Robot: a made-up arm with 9 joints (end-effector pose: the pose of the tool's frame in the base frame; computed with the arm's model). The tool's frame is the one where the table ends. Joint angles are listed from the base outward.
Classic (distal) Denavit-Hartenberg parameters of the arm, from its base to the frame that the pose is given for. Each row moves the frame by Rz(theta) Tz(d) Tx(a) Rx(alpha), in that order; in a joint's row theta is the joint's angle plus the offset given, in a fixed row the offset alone. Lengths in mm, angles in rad.
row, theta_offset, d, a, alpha
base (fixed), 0, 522.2, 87.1, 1.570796
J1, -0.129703, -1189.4, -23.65, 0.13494
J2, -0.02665, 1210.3, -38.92, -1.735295
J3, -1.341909, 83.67, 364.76, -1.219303
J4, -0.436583, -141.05, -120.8, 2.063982
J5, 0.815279, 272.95, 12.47, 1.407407
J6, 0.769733, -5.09, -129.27, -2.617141
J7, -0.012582, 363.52, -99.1, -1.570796
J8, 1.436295, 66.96, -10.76, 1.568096
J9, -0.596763, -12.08, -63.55, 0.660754
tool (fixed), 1.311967, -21.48, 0, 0
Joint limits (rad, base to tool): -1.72..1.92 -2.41..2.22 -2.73..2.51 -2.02..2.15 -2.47..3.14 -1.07..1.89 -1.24..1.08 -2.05..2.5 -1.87..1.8
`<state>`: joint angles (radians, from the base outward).
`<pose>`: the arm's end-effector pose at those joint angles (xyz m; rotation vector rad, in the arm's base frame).
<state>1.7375 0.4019 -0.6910 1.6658 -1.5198 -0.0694 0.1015 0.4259 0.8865</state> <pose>0.0204 -0.6785 0.0986 -2.8938 -0.1947 -0.9351</pose>
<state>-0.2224 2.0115 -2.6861 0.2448 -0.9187 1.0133 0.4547 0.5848 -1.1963</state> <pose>-0.1132 0.1305 0.0937 -0.6687 -1.2718 0.1479</pose>
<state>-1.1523 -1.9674 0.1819 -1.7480 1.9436 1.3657 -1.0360 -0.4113 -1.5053</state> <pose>0.0125 -0.7174 0.6130 1.0372 1.8513 -0.1101</pose>
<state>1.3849 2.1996 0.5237 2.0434 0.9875 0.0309 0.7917 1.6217 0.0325</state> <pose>0.6673 -0.5702 0.1142 -0.3701 -1.5731 0.6902</pose>
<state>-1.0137 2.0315 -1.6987 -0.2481 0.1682 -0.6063 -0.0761 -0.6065 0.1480</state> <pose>0.2557 0.1137 0.4682 -0.3975 -0.2671 -2.3917</pose>
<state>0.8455 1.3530 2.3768 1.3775 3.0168 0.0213 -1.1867 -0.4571 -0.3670</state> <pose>0.1216 0.1080 1.0063 0.4865 1.0048 2.6922</pose>
